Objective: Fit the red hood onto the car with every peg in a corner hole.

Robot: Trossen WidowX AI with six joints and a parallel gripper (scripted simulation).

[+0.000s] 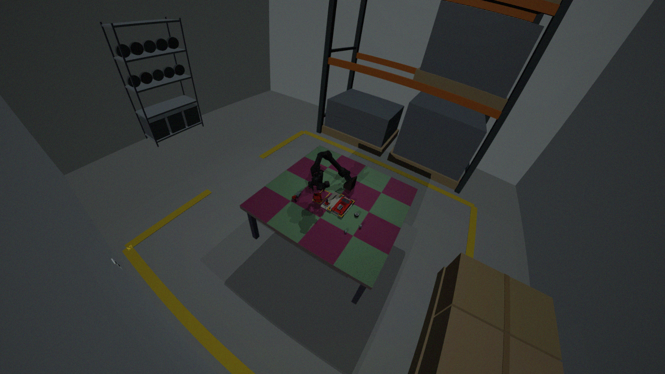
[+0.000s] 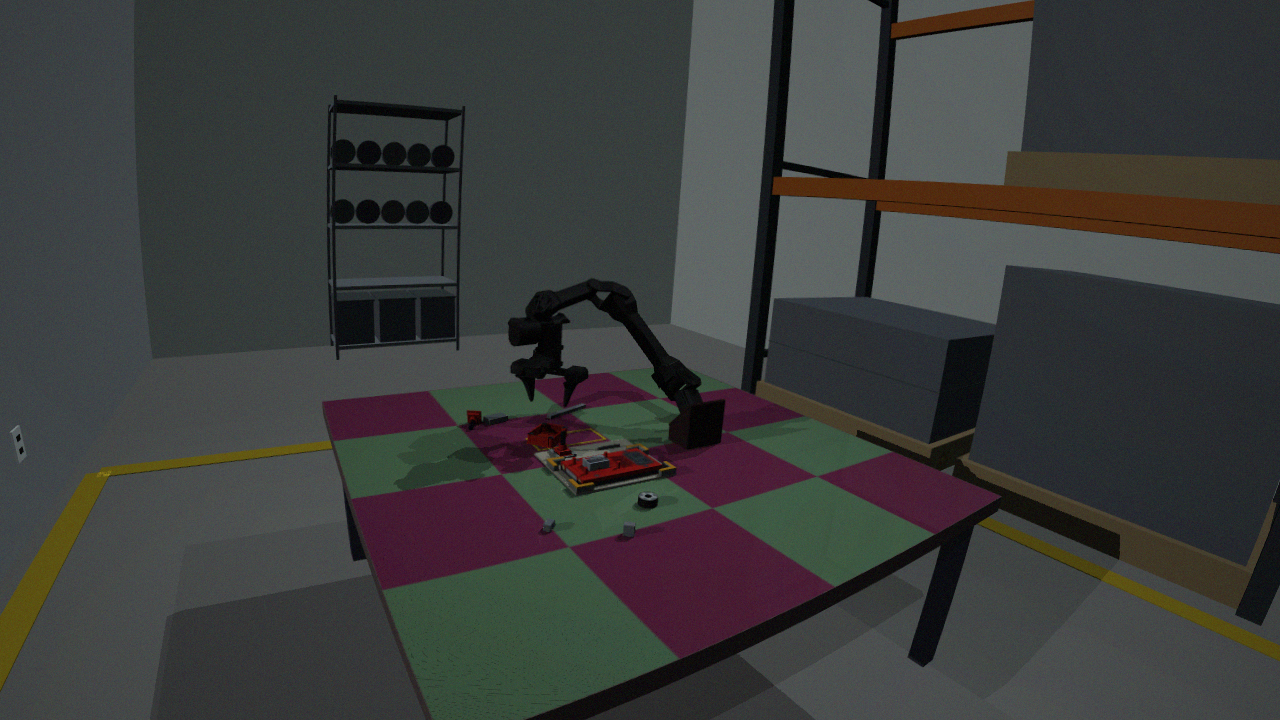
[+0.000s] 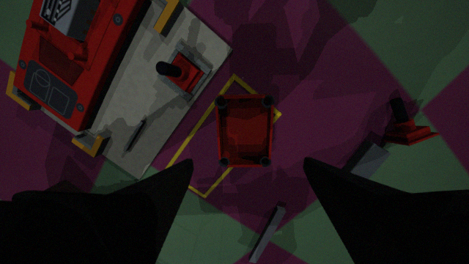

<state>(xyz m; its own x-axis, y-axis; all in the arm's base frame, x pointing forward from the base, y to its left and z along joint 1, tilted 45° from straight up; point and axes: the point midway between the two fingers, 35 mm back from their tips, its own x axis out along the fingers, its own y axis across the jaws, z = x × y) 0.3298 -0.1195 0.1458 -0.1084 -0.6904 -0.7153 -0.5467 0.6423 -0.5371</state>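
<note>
My gripper tip is 80 mm above the red hood. Also, from my gripper tip: grey engine block: 240 mm to the left, 70 mm below, 20 mm ahead; grey bar: 160 mm behind, 150 mm to the right, 90 mm below; jig: 210 mm to the left, 80 mm below, 20 mm behind.
</note>
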